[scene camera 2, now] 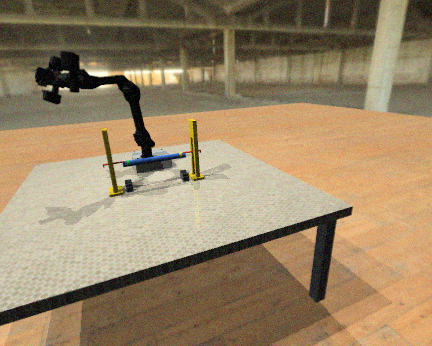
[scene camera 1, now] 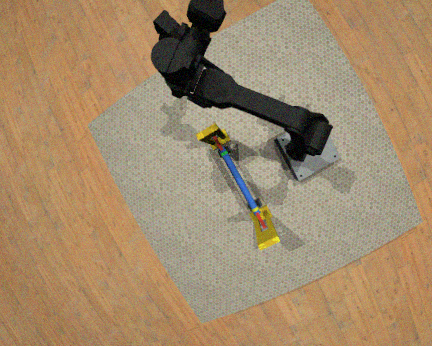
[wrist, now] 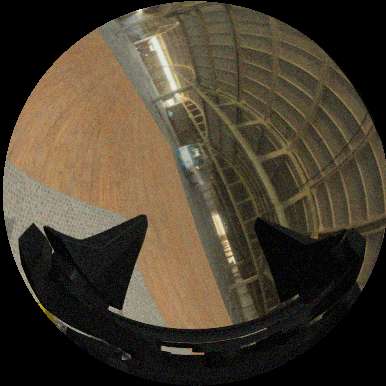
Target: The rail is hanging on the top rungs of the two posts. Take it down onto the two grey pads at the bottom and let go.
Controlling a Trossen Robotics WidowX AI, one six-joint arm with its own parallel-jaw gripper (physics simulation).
Note:
My gripper (scene camera 2: pixel 44 80) is open, holding nothing.
My gripper shows as well in the wrist view (wrist: pixel 203 222).

